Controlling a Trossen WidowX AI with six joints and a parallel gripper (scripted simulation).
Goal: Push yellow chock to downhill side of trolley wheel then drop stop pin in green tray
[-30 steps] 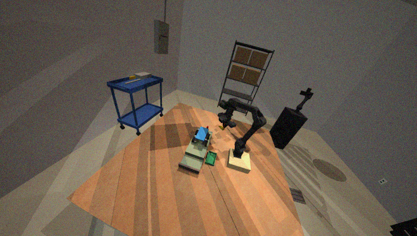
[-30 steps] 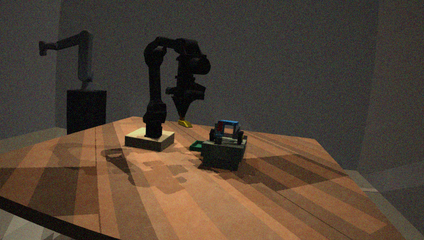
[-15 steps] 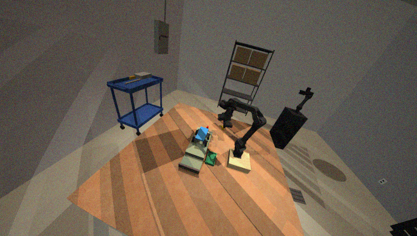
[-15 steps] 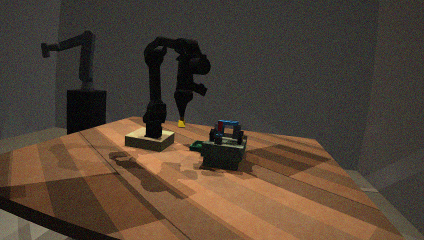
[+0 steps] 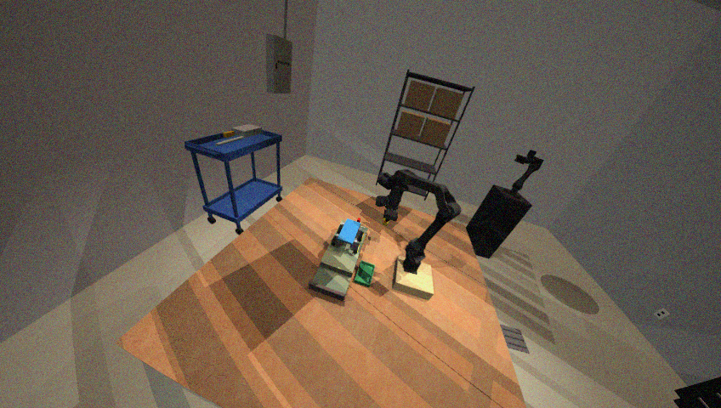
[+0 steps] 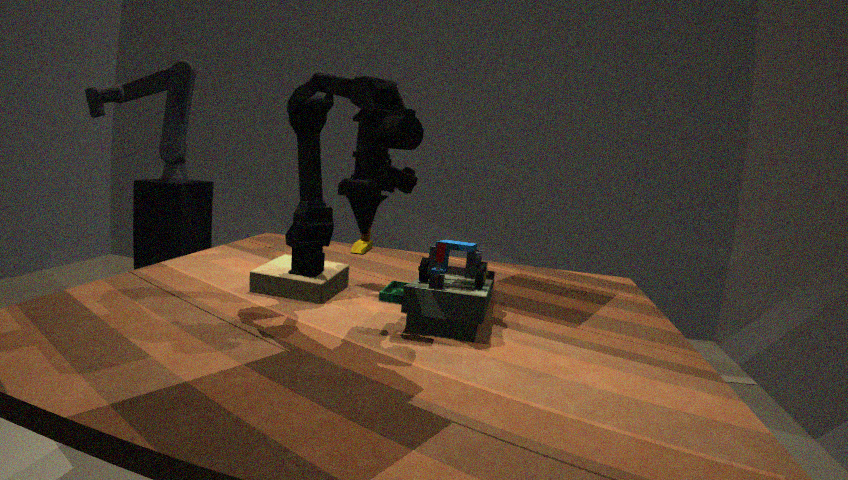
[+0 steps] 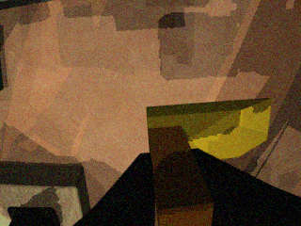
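Right now my gripper tip is 14 cm short of the red-headed stop pin, 3 cm to the right of it and 5 cm above it. Round my gripper tip: ramp: 16 cm ahead, 13 cm to the left, 13 cm below; then blue trolley: 16 cm ahead, 12 cm to the left, 6 cm below; then yellow chock: 2 cm to the right, 1 cm below.
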